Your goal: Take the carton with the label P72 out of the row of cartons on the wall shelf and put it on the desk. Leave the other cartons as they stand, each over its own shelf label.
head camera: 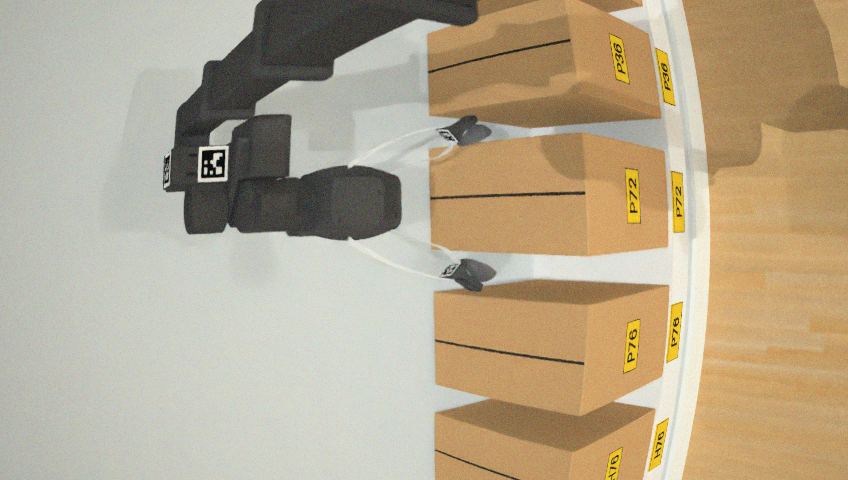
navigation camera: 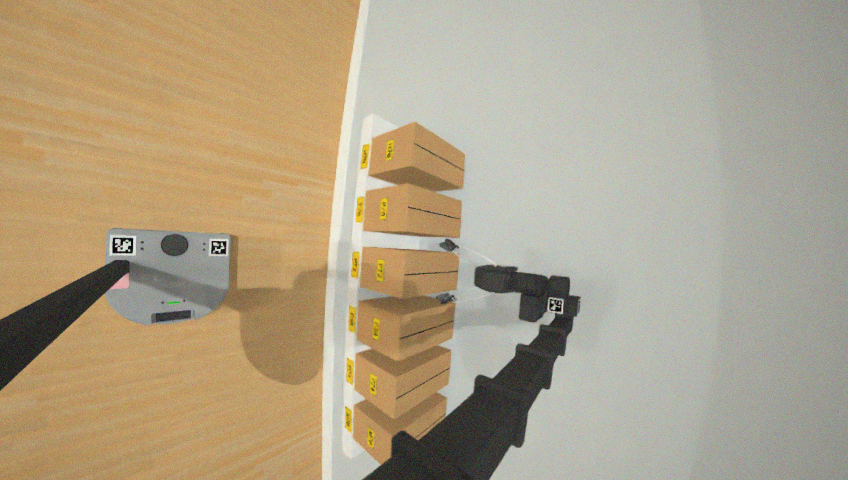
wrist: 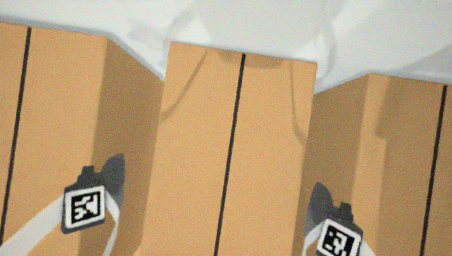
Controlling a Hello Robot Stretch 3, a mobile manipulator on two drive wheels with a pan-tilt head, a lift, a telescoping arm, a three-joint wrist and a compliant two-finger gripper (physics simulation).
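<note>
The P72 carton stands upright in the row, over its yellow P72 shelf label. My gripper is open, with one fingertip at each side of this carton, near the carton's end away from its label. One fingertip is at the gap towards the P36 carton, the other at the gap towards the P76 carton. Both neighbours stand over their own labels. Contact with the cartons cannot be made out. The desk does not show.
The H76 carton stands beyond P76, partly cut off in the head view. The white shelf runs under the row. My dark arm crosses the near end of the row in the navigation view. My base stands on the wooden floor.
</note>
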